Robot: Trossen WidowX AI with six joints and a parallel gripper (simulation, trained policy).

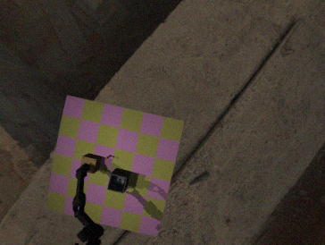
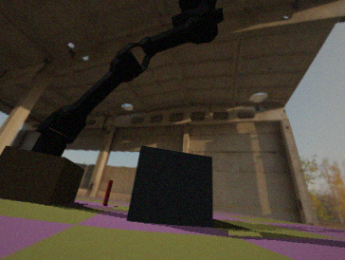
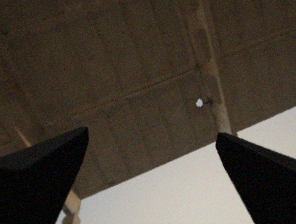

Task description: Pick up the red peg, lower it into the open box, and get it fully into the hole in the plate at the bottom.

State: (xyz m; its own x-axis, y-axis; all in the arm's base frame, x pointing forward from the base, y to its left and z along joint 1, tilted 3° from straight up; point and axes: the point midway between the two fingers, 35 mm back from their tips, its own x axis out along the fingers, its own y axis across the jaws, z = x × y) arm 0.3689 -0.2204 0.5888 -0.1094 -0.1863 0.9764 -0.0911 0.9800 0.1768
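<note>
Right now the red peg is 24 cm behind my gripper tip, 34 cm to the left of it and 69 cm below it. From my gripper tip the other things lie so: grey plate 4 cm behind, 18 cm to the left, 68 cm below.
</note>
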